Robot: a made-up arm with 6 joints.
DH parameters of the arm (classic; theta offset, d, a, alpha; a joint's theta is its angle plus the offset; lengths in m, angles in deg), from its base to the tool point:
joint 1: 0 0.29 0 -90
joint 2: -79.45 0 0.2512 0
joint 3: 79.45 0 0.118 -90
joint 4: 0 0.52 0 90
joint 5: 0 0 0.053 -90
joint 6: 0 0.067 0 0
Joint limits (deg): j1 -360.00..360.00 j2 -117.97..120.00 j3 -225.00..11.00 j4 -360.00..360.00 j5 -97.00..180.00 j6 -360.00..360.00
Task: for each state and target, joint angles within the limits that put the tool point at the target. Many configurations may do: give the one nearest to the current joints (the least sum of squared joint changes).
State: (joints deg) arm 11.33 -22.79 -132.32 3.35 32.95 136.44
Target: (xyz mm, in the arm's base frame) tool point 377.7 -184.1 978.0
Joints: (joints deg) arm -25.97 -14.05 -109.86 3.52 37.09 136.44
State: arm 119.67 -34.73 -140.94 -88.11 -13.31 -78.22
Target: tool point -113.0 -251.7 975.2
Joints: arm 83.56 -64.50 -110.48 -97.76 -44.88 -78.22
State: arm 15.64 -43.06 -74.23 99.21 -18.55 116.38
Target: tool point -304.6 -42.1 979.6
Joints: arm -4.87 -73.96 -102.50 96.13 -14.64 116.38
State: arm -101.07 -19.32 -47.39 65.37 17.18 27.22
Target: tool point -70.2 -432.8 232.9
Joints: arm -95.03 -35.09 -14.78 68.31 14.61 27.22
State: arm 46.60 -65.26 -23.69 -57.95 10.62 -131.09
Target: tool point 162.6 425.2 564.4
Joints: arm 64.80 -48.05 -35.80 -57.40 10.24 -131.09
